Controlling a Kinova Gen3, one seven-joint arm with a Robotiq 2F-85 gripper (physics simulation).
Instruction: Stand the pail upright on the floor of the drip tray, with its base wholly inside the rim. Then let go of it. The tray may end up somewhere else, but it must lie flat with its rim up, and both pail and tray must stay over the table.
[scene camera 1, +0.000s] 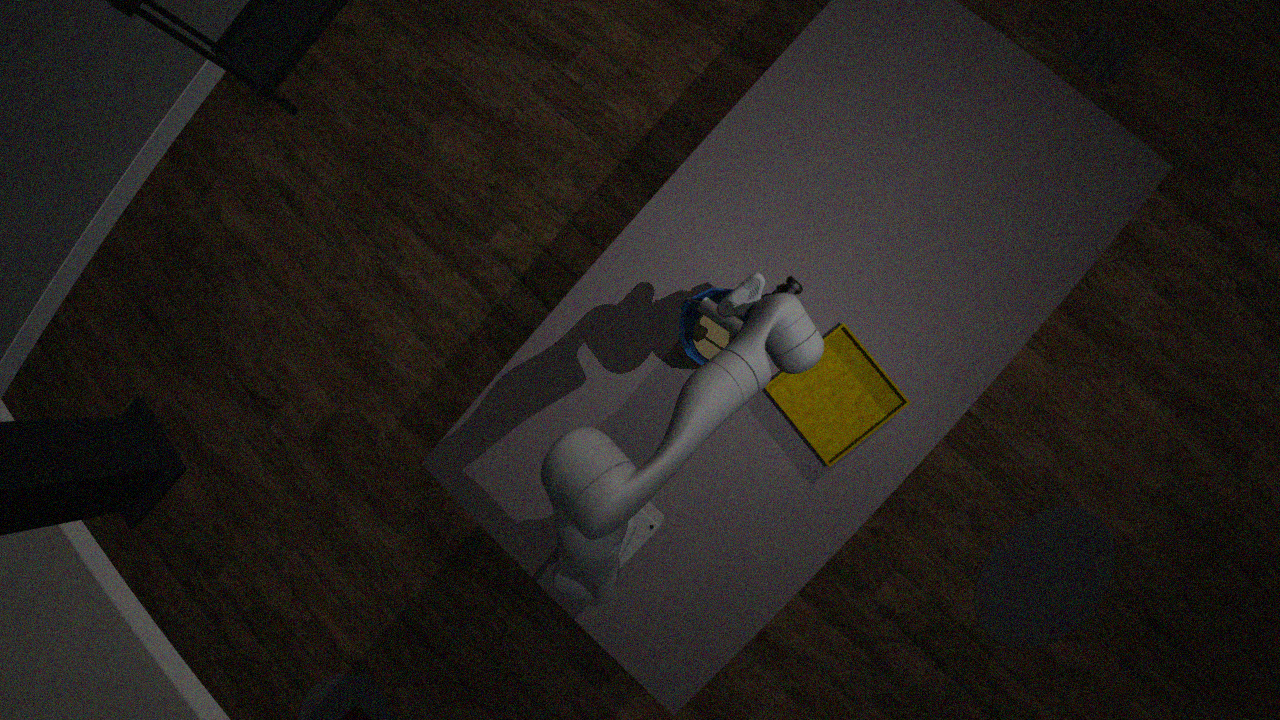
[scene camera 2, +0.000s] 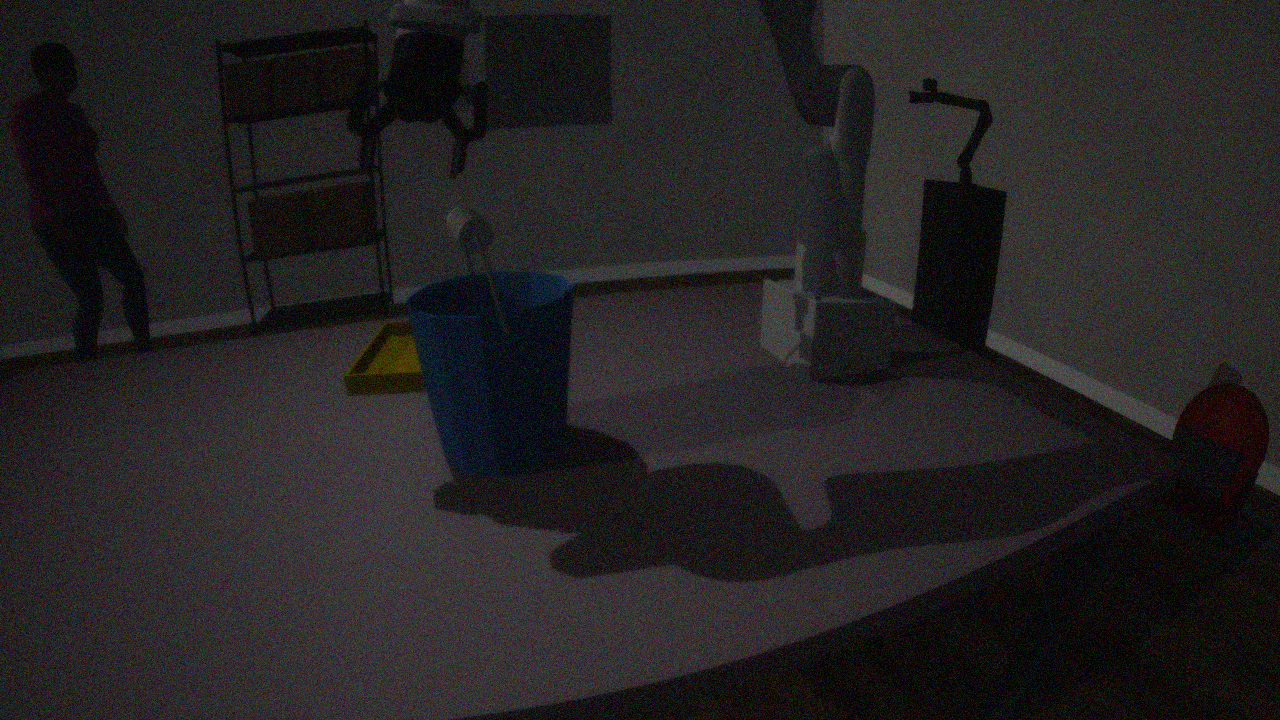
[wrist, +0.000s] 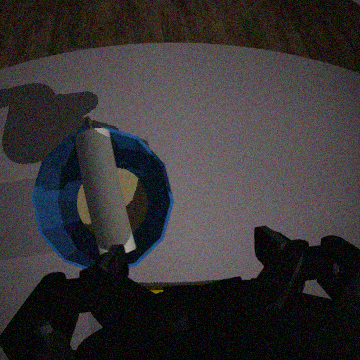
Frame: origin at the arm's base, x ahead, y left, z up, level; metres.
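Seen in the pictures: gripper, between the fingertips: (scene camera 2: 410, 175) (wrist: 190, 250); arm's base, origin of its link: (scene camera 2: 824, 290).
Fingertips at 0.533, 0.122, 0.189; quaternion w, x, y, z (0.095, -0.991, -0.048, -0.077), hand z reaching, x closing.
Offsets run from my fingertips to a thing's top centre, as dx, dy, dz. "spot": to the spot under its first point. Level surfaces: height alone.
The blue pail (scene camera 1: 688, 333) (scene camera 2: 501, 376) (wrist: 50, 202) stands upright on the table, beside the tray and apart from it. Its handle is raised, with a pale cylindrical grip {-0.063, +0.043, -0.039} (scene camera 2: 469, 228) (wrist: 104, 190) above the open mouth. The yellow drip tray {+0.027, -0.243, -0.266} (scene camera 1: 836, 402) (scene camera 2: 384, 386) lies flat with its rim up; a sliver of the tray {spot: -0.006, -0.125, -0.266} (wrist: 156, 290) shows in the wrist view. My gripper (scene camera 2: 412, 168) (wrist: 190, 250) is open and empty, above the handle grip. In the wrist view its left fingertip overlaps the grip's lower end; contact cannot be told. In scene camera 1 the arm hides much of the gripper.
The pale table {dz -0.293} (scene camera 1: 939, 179) has its long edge a short way past the pail. The arm's base (scene camera 2: 841, 331) stands at one end of the table. A shelf rack (scene camera 2: 234, 179), a person (scene camera 2: 62, 161) and a dark cabinet (scene camera 2: 957, 259) are in the background.
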